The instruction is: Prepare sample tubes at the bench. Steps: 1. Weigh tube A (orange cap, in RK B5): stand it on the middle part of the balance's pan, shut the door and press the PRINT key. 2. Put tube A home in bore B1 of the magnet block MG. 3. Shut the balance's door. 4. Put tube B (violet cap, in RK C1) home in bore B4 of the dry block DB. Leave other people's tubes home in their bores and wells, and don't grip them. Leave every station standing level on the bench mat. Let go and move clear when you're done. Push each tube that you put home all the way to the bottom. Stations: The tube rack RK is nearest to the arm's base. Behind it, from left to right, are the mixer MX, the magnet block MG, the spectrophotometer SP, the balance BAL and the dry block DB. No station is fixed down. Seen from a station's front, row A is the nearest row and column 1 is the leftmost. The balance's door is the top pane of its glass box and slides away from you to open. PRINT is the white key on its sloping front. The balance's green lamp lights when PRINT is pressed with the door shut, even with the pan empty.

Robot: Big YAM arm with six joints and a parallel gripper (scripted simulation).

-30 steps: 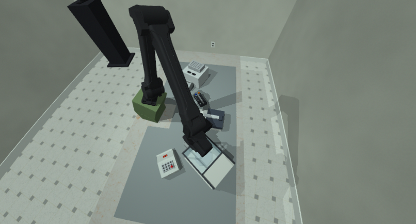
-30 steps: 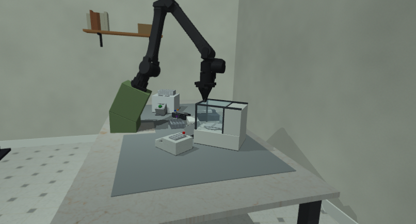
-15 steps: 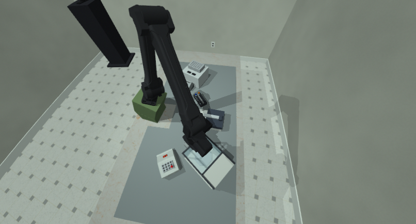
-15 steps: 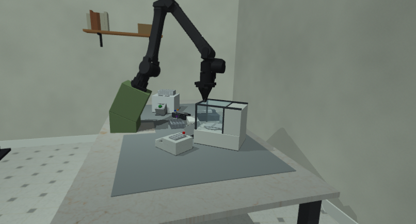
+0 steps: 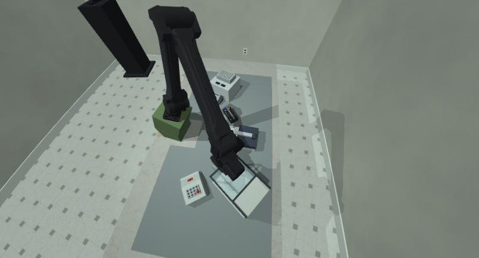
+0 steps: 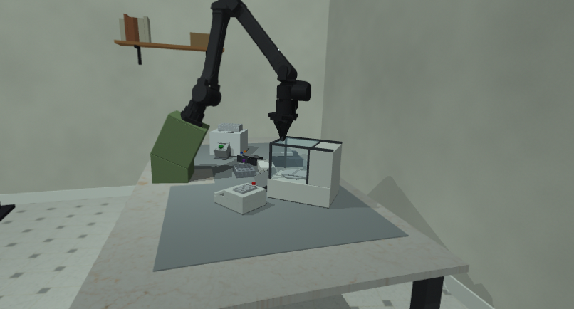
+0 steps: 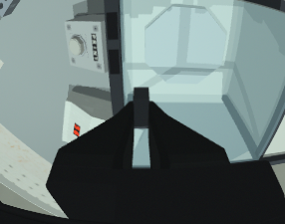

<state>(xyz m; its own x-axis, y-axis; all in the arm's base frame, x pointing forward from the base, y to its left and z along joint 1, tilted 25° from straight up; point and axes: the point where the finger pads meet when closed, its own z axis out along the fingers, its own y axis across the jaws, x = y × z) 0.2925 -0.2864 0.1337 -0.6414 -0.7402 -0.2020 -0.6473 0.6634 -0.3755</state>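
The balance door lies 2 cm to the right of my hand, 2 cm ahead of it and 1 cm below it. The rest, counted from my hand: red-capped tube (16 cm below, 15 cm behind, 10 cm to the right); balance pan (14 cm below, 4 cm to the right, 4 cm ahead); dry block DB (19 cm below, 19 cm behind, 7 cm to the right).
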